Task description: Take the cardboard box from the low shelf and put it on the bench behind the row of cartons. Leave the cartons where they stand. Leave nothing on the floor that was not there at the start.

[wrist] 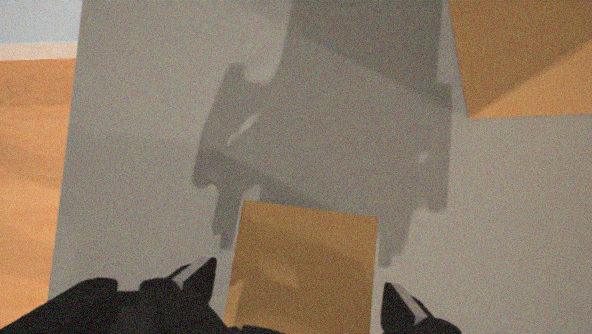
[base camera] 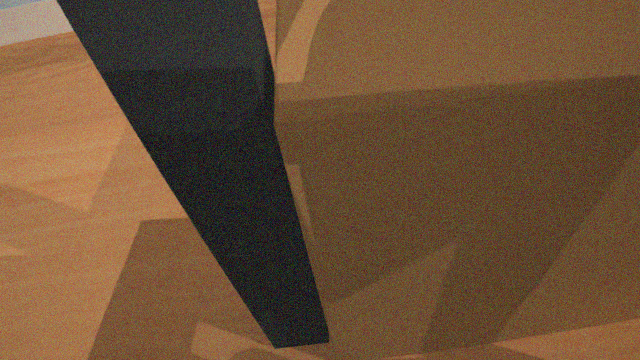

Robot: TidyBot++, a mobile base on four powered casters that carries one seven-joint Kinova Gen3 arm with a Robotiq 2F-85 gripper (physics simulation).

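Frame: origin at the arm's base, x ahead, y left, z up, level; metres.
Where they show: gripper, fingertip midpoint: (wrist: 297, 288).
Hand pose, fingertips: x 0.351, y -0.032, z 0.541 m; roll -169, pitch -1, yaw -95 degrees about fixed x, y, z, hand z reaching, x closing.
Observation:
After its pixels a point has its place.
The cardboard box (wrist: 310, 240) @[x 0.376, y -0.037, z 0.568 m] is at the bottom middle of the wrist view, over the grey bench top (wrist: 505, 215) @[x 0.394, y -0.157, z 0.518 m]. My gripper (wrist: 297, 288) @[x 0.351, y -0.032, z 0.541 m] is open, with one black finger on each side of the box and a narrow gap beside each. The lower end of the box is cut off by the view's edge and by the gripper. A carton (wrist: 525, 45) @[x 0.472, y -0.138, z 0.571 m] stands at the upper right of the wrist view, apart from the box. The low shelf cannot be made out. The gripper does not show in the base camera view.
The bench's left edge borders the wooden floor (wrist: 32, 200) @[x 0.444, y 0.940, z -0.396 m] (base camera: 55, 160) @[x 0.497, y 0.466, z -0.396 m]. The gripper's shadow lies across the bench top. In the base camera view, a dark tapering shape (base camera: 210, 165) @[x 0.206, y 0.052, z -0.158 m] crosses in front of a large brown surface (base camera: 425, 175) @[x 0.193, y -0.034, z -0.160 m].

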